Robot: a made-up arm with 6 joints.
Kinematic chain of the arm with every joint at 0, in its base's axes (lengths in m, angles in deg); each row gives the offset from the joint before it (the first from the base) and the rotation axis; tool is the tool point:
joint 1: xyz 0 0 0.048 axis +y
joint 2: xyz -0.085 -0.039 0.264 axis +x
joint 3: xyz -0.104 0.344 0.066 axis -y
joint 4: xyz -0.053 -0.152 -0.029 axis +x
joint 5: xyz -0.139 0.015 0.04 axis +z
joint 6: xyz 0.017 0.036 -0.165 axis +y
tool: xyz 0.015 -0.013 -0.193
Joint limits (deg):
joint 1: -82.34..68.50
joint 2: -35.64..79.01
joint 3: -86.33..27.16
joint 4: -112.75..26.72
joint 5: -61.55..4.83
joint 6: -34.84..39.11
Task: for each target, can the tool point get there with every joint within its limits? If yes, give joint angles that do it. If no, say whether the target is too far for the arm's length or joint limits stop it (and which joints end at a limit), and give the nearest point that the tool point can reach.
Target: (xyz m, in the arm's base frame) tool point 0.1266 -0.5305 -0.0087
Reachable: no: joint limits stop it (at a limit: joint 1, joint 2, joint 3, joint 4, joint 5) | nearest point 0.1613 -0.3811 0.2715 | short by 0.319 m
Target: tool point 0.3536 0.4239 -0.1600
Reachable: no: joint limits stop it (at a limit: joint 1, joint 3, joint 4, joint 5) | nearest point 0.0882 0.2395 -0.2146 | short by 0.328 m
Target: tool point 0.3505 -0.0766 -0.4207
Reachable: no: joint limits stop it (at a limit: joint 1, joint 2, joint 5, joint 6) | nearest point 0.1226 0.0103 -0.3002 | short by 0.272 m
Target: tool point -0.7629 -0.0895 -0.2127
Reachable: yes | joints -63.59 64.96 -74.23 2.83 -21.27 17.44
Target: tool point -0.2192 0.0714 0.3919
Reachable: yes | joints 34.42 31.99 -26.94 -35.87 -8.86 -27.83
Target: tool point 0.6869 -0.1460 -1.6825
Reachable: no: too far | nearest point -0.0213 0.0800 -0.4747 | short by 1.418 m
